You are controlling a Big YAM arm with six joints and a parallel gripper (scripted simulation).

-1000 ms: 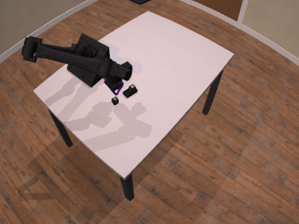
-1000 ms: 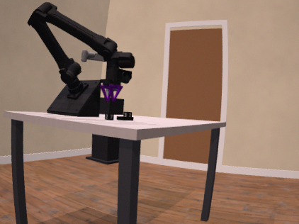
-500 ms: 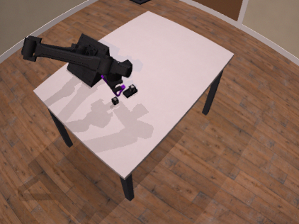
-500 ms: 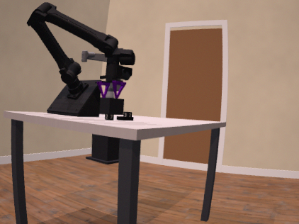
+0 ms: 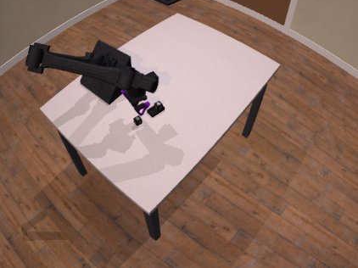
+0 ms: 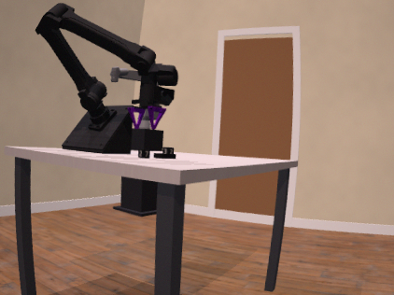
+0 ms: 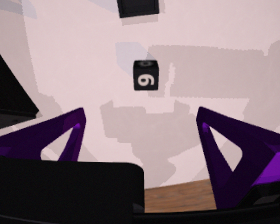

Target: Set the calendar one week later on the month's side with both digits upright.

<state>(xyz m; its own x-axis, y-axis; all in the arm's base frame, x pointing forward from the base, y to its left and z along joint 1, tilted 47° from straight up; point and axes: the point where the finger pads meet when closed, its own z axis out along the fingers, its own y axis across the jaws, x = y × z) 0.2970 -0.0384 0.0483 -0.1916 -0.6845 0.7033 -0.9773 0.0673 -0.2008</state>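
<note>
The black date cube is 90 mm below my hand and 10 mm ahead of it. The rest, counted from my hand: black tray (100 mm to the left, 100 mm below, 10 mm ahead).
</note>
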